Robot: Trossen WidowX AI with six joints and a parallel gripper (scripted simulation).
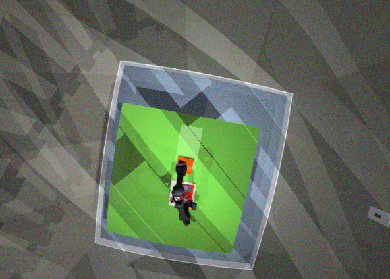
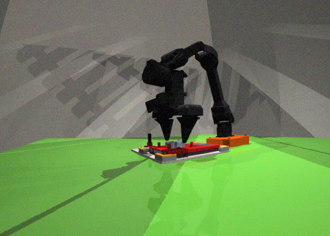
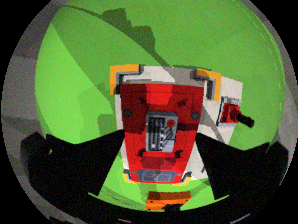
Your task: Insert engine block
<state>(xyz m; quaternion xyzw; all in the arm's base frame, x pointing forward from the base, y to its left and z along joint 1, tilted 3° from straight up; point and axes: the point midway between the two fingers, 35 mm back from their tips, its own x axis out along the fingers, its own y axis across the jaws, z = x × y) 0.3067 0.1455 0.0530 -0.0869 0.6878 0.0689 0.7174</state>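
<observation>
The grey engine block is 20 mm below my gripper tip.
</observation>
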